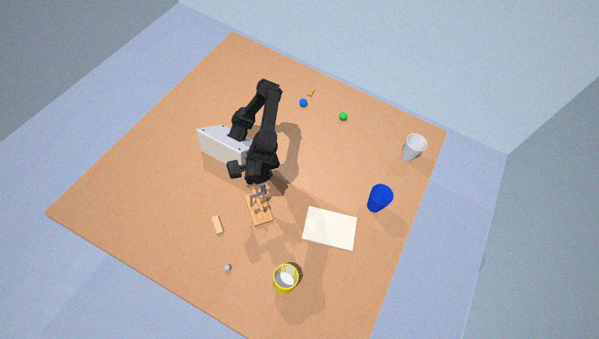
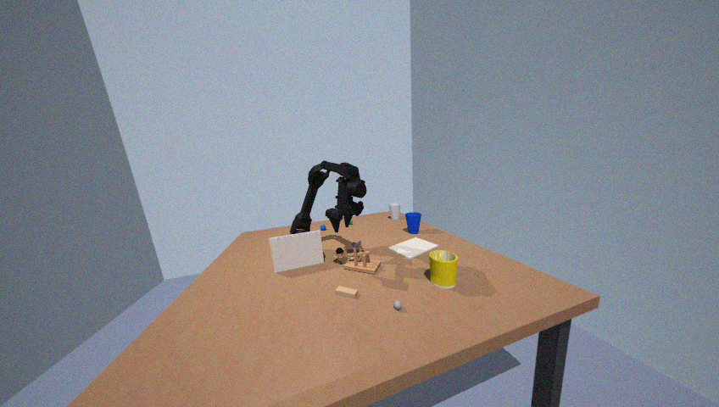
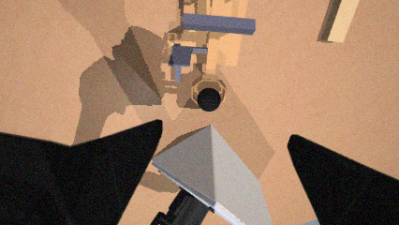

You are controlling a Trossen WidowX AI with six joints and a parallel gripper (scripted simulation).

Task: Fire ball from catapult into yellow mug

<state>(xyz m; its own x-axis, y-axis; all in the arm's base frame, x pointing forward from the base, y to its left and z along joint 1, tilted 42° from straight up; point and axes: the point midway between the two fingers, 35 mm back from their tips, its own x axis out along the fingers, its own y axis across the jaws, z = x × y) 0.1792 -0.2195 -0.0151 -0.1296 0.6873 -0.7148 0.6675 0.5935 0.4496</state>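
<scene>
Now: the black ball 20 mm behind my gripper tip, 20 mm to the left of it and 110 mm below it. From my gripper tip the other things lie so: grey ball 90 mm ahead, 320 mm to the right, 150 mm below; then wooden catapult 40 mm ahead, 10 mm to the right, 110 mm below; then white sheet 360 mm ahead, 20 mm to the left, 160 mm below.
</scene>
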